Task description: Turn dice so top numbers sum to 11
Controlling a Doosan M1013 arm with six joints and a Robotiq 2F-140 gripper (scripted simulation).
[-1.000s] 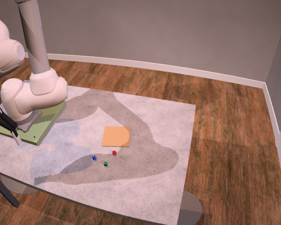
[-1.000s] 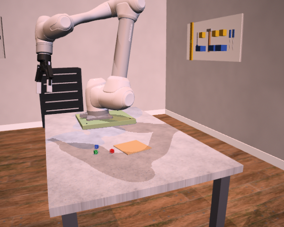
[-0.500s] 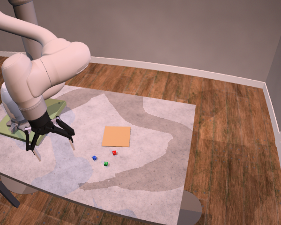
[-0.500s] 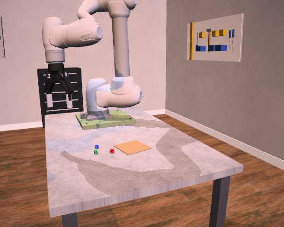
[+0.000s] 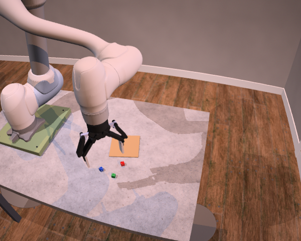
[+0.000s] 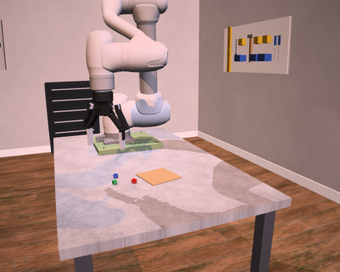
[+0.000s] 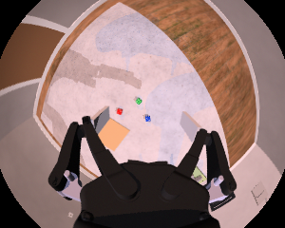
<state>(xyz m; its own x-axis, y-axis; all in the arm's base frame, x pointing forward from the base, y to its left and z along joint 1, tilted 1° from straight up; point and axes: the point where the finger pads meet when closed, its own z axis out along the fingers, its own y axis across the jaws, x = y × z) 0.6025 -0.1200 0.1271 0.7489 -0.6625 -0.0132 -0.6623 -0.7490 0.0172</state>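
Right now the green die is 10 mm ahead of my hand, 20 mm to the left of it and 160 mm below it. The rest, counted from my hand: red die (20 mm ahead, 100 mm to the left, 160 mm below); orange mat (20 mm behind, 210 mm to the left, 160 mm below); blue die (60 mm behind, 40 mm to the left, 160 mm below).
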